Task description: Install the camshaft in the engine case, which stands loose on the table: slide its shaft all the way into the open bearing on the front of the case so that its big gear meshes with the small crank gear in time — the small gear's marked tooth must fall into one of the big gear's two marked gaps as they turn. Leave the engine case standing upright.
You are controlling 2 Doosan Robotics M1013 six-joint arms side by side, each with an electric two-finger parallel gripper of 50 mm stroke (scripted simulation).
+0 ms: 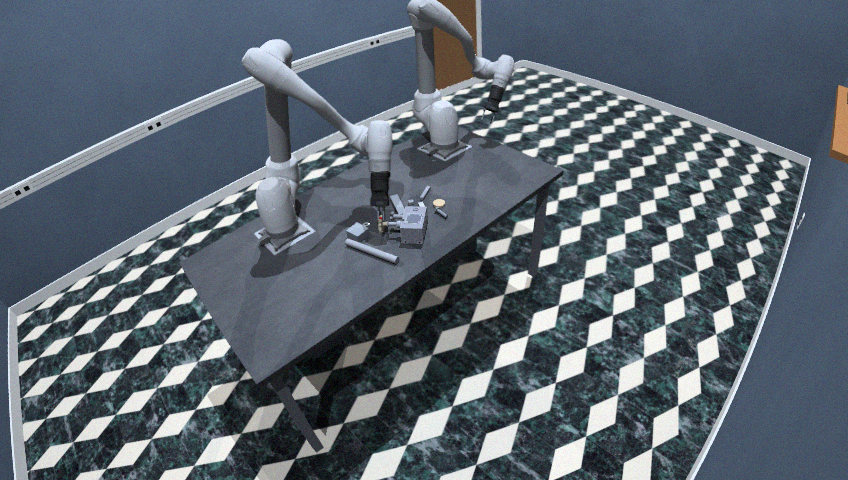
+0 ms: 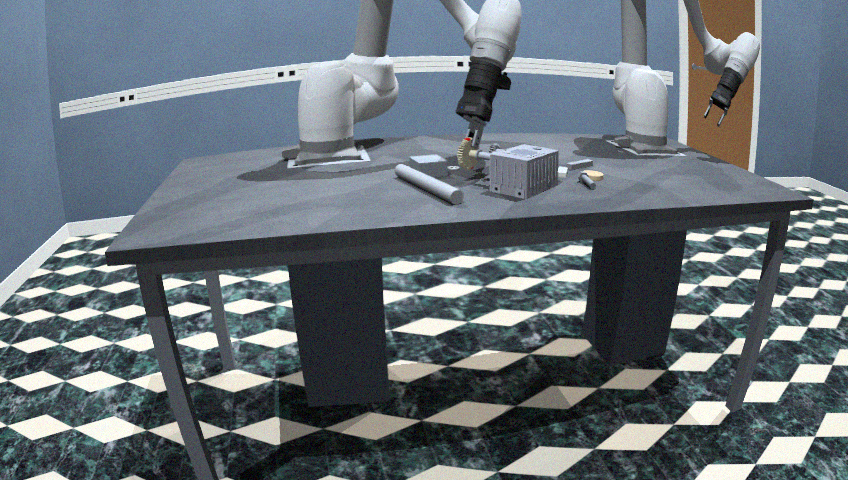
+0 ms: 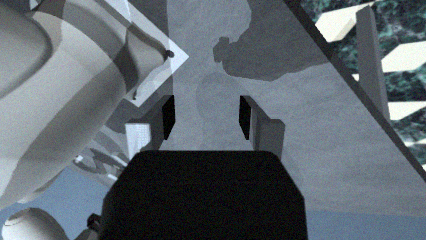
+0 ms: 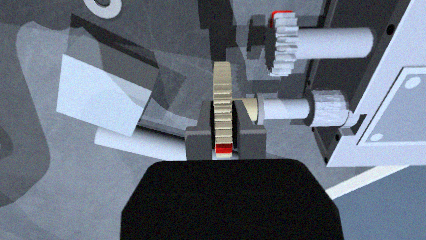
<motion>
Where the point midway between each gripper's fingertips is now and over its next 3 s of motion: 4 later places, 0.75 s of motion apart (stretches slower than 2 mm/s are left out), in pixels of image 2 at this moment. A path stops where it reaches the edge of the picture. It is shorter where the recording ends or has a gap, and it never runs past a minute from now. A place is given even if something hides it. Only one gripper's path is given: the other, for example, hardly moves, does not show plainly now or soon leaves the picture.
My right gripper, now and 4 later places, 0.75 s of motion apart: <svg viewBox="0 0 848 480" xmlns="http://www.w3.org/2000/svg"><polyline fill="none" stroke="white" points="470,147 475,147 479,148 482,148 484,148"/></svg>
</motion>
